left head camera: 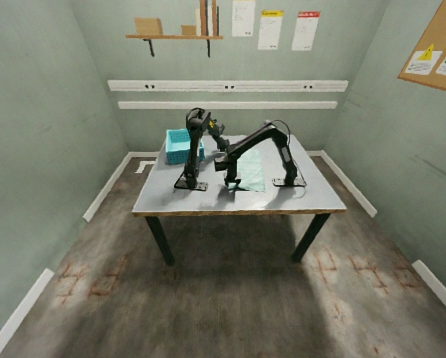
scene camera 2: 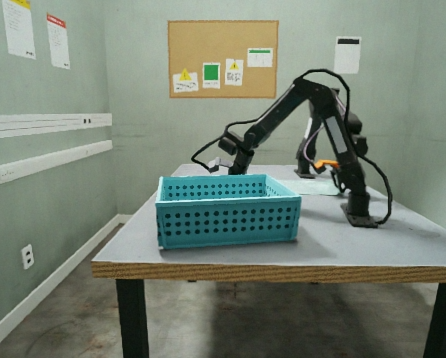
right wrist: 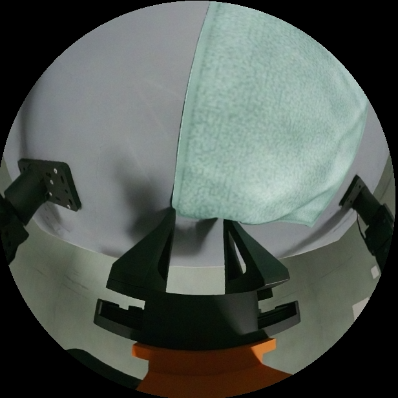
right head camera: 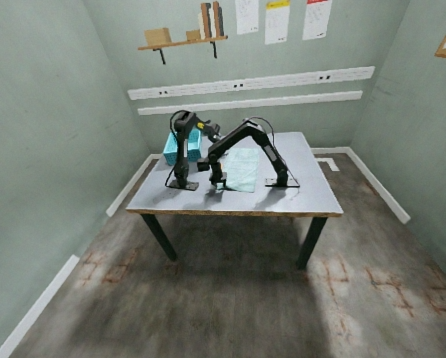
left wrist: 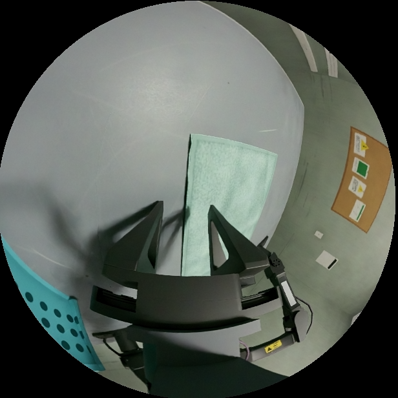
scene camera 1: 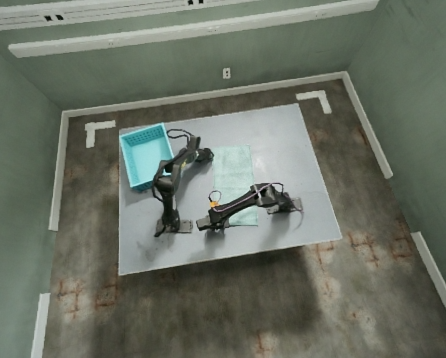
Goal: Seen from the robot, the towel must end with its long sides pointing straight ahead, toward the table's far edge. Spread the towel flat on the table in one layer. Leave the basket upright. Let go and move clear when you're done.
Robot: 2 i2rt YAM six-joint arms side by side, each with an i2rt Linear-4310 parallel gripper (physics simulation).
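The mint-green towel [left head camera: 252, 170] [right head camera: 242, 172] [scene camera 1: 235, 170] [scene camera 2: 312, 187] [left wrist: 235, 175] [right wrist: 260, 125] lies spread on the table, its long sides running toward the far edge. Its near end shows a soft wrinkle toward the right in the right wrist view. My left gripper [left wrist: 186, 206] is partly open and empty over the towel's left long edge near the far end. My right gripper [right wrist: 200, 214] [left head camera: 233, 184] is partly open at the near left corner, the near edge close to its fingertips. Whether they touch is unclear. The turquoise basket [left head camera: 180, 158] [scene camera 1: 127, 165] [scene camera 2: 227, 200] stands upright at the far left.
The grey table [left head camera: 165, 197] [scene camera 1: 145, 255] carries both arms. The left arm rises between the basket and the towel, and its base [scene camera 1: 185, 226] is left of the towel. The right arm reaches across the towel's near part from its base [scene camera 1: 297, 204] at the right.
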